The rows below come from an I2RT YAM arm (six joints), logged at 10 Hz.
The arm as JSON. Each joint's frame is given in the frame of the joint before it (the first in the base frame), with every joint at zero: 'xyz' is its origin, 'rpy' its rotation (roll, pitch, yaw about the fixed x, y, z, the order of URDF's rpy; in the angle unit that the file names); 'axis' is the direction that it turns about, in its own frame. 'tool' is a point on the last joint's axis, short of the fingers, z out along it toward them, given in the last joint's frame.
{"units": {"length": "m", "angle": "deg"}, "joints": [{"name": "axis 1", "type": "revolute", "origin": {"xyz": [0.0, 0.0, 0.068], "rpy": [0.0, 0.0, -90.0]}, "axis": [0.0, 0.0, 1.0]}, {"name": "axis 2", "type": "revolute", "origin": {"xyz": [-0.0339, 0.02, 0.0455], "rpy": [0.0, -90.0, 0.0]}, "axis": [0.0, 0.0, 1.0]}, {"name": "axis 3", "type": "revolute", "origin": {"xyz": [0.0, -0.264, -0.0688], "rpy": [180.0, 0.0, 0.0]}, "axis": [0.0, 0.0, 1.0]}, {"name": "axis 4", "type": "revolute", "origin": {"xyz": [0.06, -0.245, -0.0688], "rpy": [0.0, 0.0, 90.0]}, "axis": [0.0, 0.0, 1.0]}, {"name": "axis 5", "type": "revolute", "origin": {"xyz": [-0.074, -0.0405, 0.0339], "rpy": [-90.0, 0.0, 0.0]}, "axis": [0.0, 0.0, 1.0]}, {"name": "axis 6", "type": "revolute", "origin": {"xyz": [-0.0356, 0.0, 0.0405], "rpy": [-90.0, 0.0, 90.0]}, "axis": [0.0, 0.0, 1.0]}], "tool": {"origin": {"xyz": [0.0, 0.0, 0.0], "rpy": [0.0, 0.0, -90.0]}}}
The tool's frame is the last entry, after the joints.
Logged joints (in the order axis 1, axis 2, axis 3, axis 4, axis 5, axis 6), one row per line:
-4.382, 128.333, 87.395, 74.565, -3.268, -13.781
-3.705, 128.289, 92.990, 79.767, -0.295, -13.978
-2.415, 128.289, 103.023, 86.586, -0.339, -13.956
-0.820, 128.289, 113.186, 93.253, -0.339, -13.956
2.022, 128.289, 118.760, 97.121, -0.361, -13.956
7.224, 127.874, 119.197, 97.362, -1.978, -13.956
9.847, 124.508, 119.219, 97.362, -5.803, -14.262
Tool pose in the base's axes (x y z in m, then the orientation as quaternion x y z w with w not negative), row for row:
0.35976, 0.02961, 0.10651, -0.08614, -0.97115, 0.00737, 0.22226
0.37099, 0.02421, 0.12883, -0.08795, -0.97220, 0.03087, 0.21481
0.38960, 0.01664, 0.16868, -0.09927, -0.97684, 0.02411, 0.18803
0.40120, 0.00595, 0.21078, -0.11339, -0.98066, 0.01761, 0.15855
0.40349, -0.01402, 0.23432, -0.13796, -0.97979, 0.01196, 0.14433
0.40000, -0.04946, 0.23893, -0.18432, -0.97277, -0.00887, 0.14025
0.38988, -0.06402, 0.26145, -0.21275, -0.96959, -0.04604, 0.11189
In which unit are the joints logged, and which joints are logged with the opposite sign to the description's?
The joints are logged in degrees. Opposite sign: axis 1, axis 4, axis 6.
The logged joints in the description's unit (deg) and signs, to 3 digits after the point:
4.382, 128.333, 87.395, -74.565, -3.268, 13.781
3.705, 128.289, 92.990, -79.767, -0.295, 13.978
2.415, 128.289, 103.023, -86.586, -0.339, 13.956
0.820, 128.289, 113.186, -93.253, -0.339, 13.956
-2.022, 128.289, 118.760, -97.121, -0.361, 13.956
-7.224, 127.874, 119.197, -97.362, -1.978, 13.956
-9.847, 124.508, 119.219, -97.362, -5.803, 14.262

